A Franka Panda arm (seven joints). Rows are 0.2 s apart.
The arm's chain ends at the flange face. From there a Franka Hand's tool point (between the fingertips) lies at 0.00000 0.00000 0.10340 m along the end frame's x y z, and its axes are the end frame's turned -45 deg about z.
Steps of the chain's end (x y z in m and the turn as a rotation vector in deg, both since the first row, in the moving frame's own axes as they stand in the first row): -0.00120, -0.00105, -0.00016, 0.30, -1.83, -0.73; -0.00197, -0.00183, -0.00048, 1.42, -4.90, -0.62; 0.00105, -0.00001, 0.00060, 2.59, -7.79, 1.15; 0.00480, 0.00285, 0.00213, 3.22, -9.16, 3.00; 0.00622, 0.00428, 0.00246, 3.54, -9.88, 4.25; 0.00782, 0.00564, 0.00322, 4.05, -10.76, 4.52
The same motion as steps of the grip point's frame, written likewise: -0.00208, -0.00430, -0.00021, 1.51, -1.08, -0.73; -0.00458, -0.01072, -0.00089, 4.47, -2.46, -0.62; -0.00573, -0.01253, -0.00046, 7.34, -3.68, 1.15; -0.00575, -0.01050, 0.00065, 8.75, -4.20, 3.00; -0.00603, -0.00989, 0.00073, 9.49, -4.48, 4.25; -0.00621, -0.00957, 0.00115, 10.47, -4.74, 4.52
